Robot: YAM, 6 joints.
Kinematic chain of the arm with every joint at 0, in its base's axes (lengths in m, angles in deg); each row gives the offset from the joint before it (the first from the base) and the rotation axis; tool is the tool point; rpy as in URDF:
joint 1: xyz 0 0 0.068 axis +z
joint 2: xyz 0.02 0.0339 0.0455 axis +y
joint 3: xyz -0.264 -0.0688 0 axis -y
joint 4: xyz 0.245 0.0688 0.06 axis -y
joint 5: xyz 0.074 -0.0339 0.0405 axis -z
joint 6: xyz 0.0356 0 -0.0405 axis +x
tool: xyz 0 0 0 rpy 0 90 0
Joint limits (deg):
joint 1: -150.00..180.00
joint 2: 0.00..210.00
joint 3: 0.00..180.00
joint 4: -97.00..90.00
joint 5: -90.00..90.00
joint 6: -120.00..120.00
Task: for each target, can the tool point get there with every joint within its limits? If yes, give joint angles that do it. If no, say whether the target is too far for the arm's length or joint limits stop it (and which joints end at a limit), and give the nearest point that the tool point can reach.
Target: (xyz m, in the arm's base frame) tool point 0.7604 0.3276 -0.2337
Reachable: no: too far | nearest point 0.5464 0.2354 -0.1336 | short by 0.254 m
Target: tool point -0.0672 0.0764 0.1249
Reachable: yes | joints 142.34 45.97 14.39 -45.51 33.09 48.57
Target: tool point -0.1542 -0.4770 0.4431
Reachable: yes | joints -107.92 149.74 156.46 74.36 -0.03 75.85
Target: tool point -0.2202 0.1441 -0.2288
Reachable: yes | joints 150.86 178.31 64.43 36.56 31.60 24.23
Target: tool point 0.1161 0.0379 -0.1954
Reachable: yes | joints 15.44 189.95 74.75 -56.32 -9.01 53.26
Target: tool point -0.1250 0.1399 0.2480
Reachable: yes | joints 142.02 53.28 19.30 40.66 69.59 83.19
